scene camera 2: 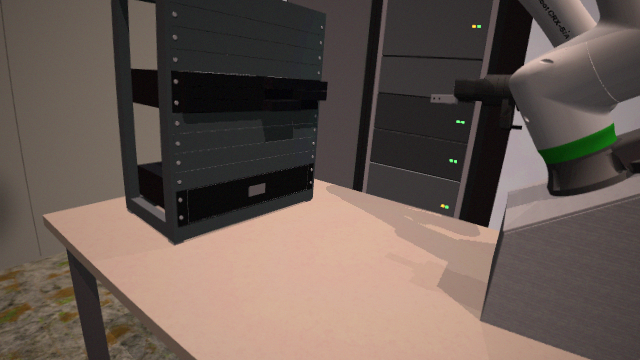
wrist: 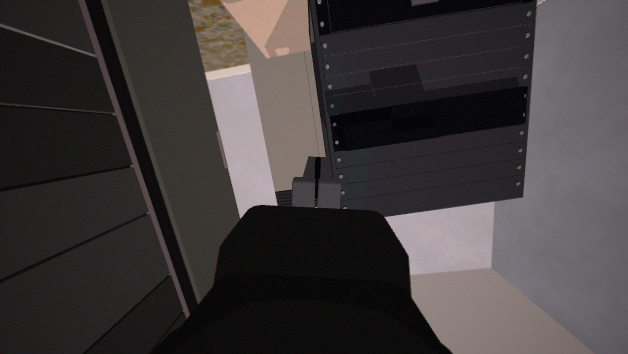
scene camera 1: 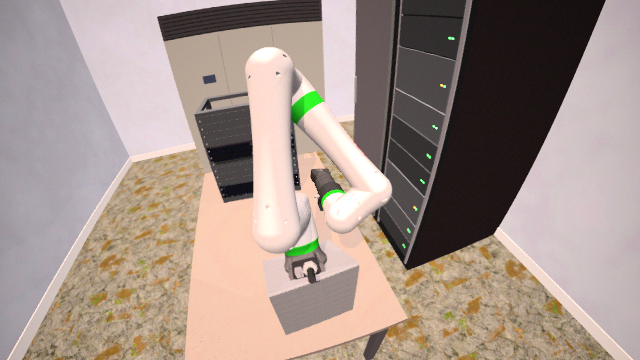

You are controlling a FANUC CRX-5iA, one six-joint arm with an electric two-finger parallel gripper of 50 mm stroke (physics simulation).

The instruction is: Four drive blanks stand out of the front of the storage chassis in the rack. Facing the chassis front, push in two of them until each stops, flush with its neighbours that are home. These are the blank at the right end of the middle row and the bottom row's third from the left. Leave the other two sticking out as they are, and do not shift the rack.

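Places are measured from the arm's base along level axes (x ahead, y left, z up), in centimetres.
Pixels of known places: gripper, fingertip midpoint: (scene camera 2: 431, 99) (wrist: 317, 169) (scene camera 1: 314, 171); arm's base, link origin: (scene camera 2: 591, 180) (scene camera 1: 306, 263).
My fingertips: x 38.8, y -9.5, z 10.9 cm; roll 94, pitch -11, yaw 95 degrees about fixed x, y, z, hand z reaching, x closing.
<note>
For each thing: its middle in the pictures, then the offset to it from my fingertips. "spot": a spot on its surface instead. Level surfaces: height alone.
- dark block, surface spot: (scene camera 2: 316, 91) spot: dx +29.3, dy +13.4, dz -0.8 cm
- black unit with a grey label, surface spot: (scene camera 2: 257, 189) spot: dx +33.3, dy +30.7, dz -28.7 cm
- table, surface height: dz -38.0 cm
The black storage chassis (scene camera 1: 230, 151) (scene camera 2: 215, 92) (wrist: 480, 107) sits mid-height in the open rack (scene camera 1: 201, 128) (scene camera 2: 164, 125). The wrist view shows the rack upside down. In the second scene view, a dark block (scene camera 2: 316, 91) stands out at the chassis's right end. The front is too dark to tell the single drive blanks and rows apart. My gripper (scene camera 2: 432, 98) (wrist: 317, 169) is shut and empty. It is in front of the rack and apart from it, off to its right side, at about chassis height in the second scene view. The arm hides the chassis's right part in the first scene view.
A black unit with a grey label (scene camera 2: 257, 189) is at the rack's bottom. Plain panels fill the rack above and below the chassis. A tall server cabinet (scene camera 1: 500, 125) (scene camera 2: 420, 110) stands right of the table (scene camera 1: 225, 280) (scene camera 2: 300, 280). The arm stands on a grey pedestal (scene camera 1: 320, 302) (scene camera 2: 565, 270).
</note>
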